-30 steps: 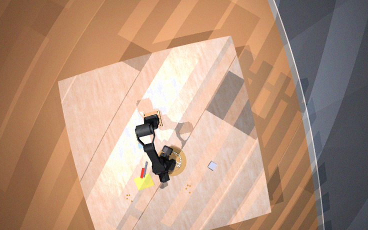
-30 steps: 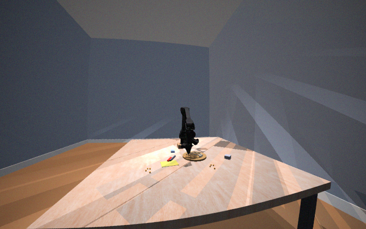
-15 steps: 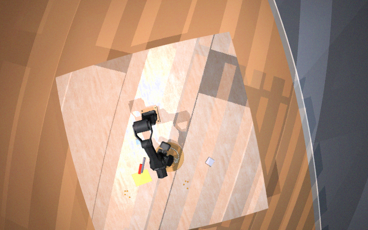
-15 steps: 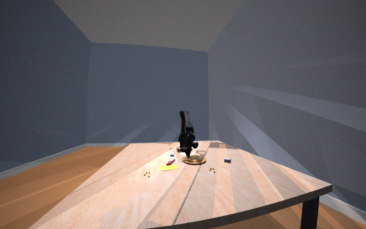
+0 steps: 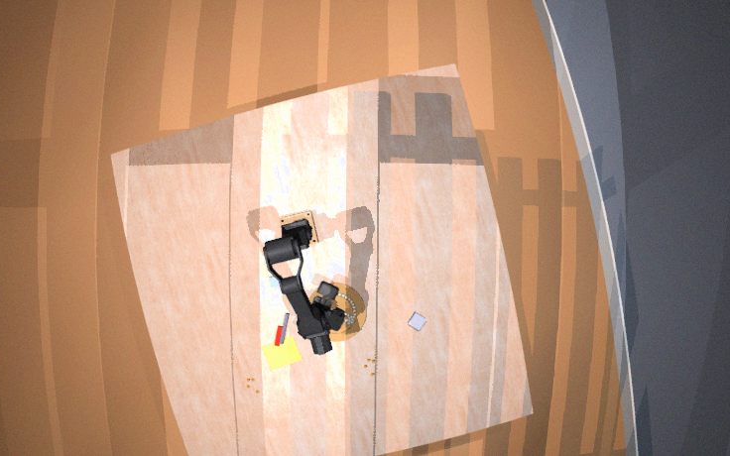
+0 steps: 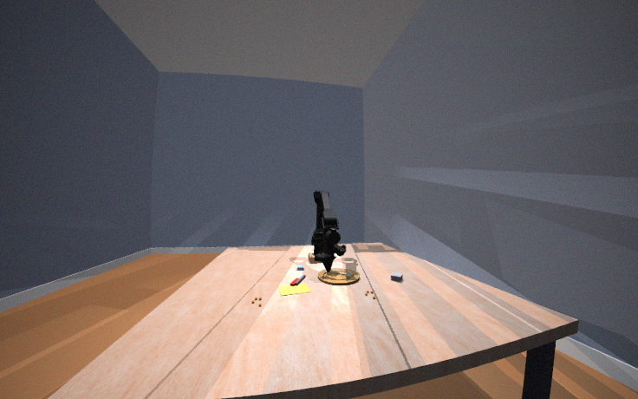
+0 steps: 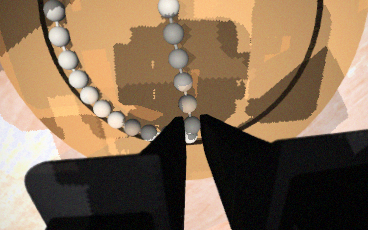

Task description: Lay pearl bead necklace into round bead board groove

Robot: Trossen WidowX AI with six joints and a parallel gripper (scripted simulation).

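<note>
My gripper tip is now 4 cm short of the round bead board, 3 cm to the right of it and 1 cm above it. The rest, counted from my gripper tip: blue block: 13 cm behind, 11 cm to the right, 1 cm below; then yellow note: 10 cm ahead, 20 cm to the right, 2 cm below; then red marker: 3 cm ahead, 17 cm to the right, 1 cm below.
</note>
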